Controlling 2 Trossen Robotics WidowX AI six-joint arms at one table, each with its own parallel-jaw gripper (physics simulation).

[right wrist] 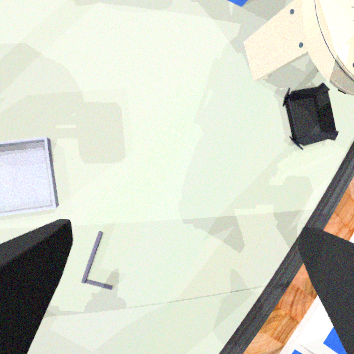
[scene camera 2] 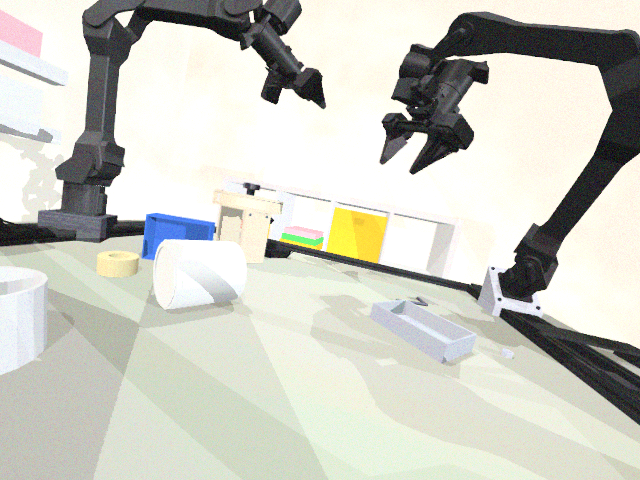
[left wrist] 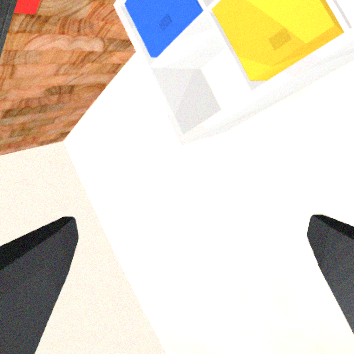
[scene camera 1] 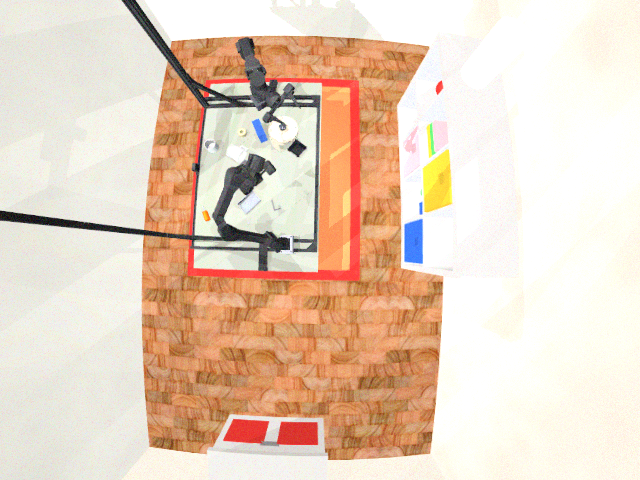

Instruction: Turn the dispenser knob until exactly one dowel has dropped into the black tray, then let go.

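Seen in the pictures: left gripper, fingertip midpoint: (scene camera 2: 317,104) (left wrist: 193,226) (scene camera 1: 293,117); right gripper, fingertip midpoint: (right wrist: 188,234) (scene camera 2: 394,168) (scene camera 1: 261,176); left arm's base, origin of the base link: (scene camera 2: 82,213) (scene camera 1: 259,97); right arm's base, origin of the base link: (scene camera 2: 514,287) (scene camera 1: 286,244).
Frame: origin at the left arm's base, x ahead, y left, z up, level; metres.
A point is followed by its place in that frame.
Observation:
The cream dispenser (scene camera 1: 291,135) (scene camera 2: 254,235) @(z 0.016, x 0.340, y -0.093 m) (right wrist: 275,47) @(z 0.017, x 0.349, y -0.090 m) stands upright with a round top and a dark knob (scene camera 2: 251,186) @(z 0.120, x 0.325, y -0.035 m) on it. The black tray (scene camera 1: 297,148) @(z -0.045, x 0.407, y 0.016 m) (right wrist: 311,117) @(z -0.045, x 0.412, y 0.029 m) lies beside the dispenser; no dowel shows in it in the right wrist view. My left gripper (scene camera 1: 291,117) @(z 0.362, x 0.457, y -0.001 m) (left wrist: 193,226) @(z 0.362, x 0.457, y -0.001 m) is open and empty, high above the table; in scene camera 2 it is seen edge-on, above and right of the knob. My right gripper (scene camera 2: 398,166) @(z 0.200, x 0.539, y -0.259 m) (right wrist: 188,234) @(z 0.200, x 0.539, y -0.259 m) is open and empty, raised over the table, away from the dispenser.
A blue bin (scene camera 1: 259,130) @(z 0.033, x 0.220, y -0.122 m) (scene camera 2: 178,235) @(z -0.004, x 0.193, y -0.096 m), a tape ring (scene camera 1: 241,132) @(z -0.037, x 0.120, y -0.215 m) (scene camera 2: 117,264) @(z -0.028, x 0.133, y -0.237 m) and a white cylinder (scene camera 1: 237,152) @(z 0.033, x 0.264, y -0.300 m) (scene camera 2: 204,273) @(z 0.006, x 0.245, y -0.349 m) stand near the dispenser. A grey open box (scene camera 1: 249,203) @(z -0.045, x 0.536, y -0.408 m) (scene camera 2: 408,329) @(z -0.030, x 0.494, y -0.418 m) and an L-shaped key (scene camera 1: 276,207) @(z -0.042, x 0.658, y -0.293 m) (right wrist: 91,260) @(z -0.042, x 0.628, y -0.296 m) lie further off.

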